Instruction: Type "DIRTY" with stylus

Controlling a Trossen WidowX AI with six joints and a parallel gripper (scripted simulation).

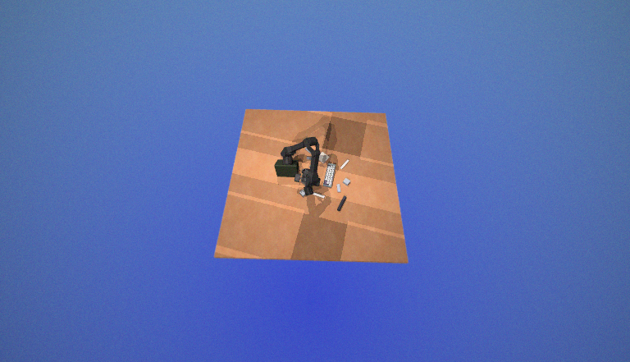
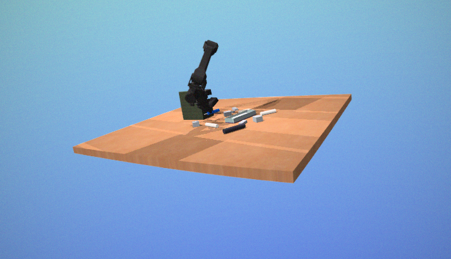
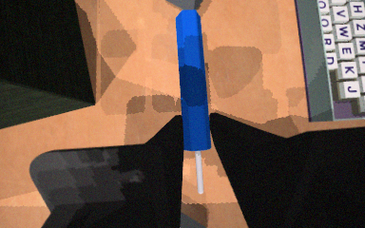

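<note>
Now: the stylus tip 4 cm to the right of my gripper tip. From my gripper tip the other things lie so: black bar (27 cm ahead, 14 cm to the right, 4 cm below); then grey block (10 cm to the right, 4 cm below, 3 cm behind); then stylus (1 cm to the right).
</note>
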